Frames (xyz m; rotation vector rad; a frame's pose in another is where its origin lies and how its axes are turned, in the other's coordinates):
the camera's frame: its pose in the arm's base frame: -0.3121 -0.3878 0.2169 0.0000 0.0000 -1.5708
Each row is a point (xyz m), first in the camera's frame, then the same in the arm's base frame.
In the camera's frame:
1: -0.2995 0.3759 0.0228
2: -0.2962 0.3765 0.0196
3: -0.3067 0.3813 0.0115
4: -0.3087 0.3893 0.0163
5: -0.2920 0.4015 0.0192
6: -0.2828 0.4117 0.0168
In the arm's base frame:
1: 0.0638 -0.0883 0.2397
2: 0.0644 -0.0916 0.2365
3: 0.0692 -0.0811 0.2284
4: 0.0772 -0.0791 0.2332
5: 0.0894 -0.0958 0.2361
6: 0.0996 -0.1050 0.2337

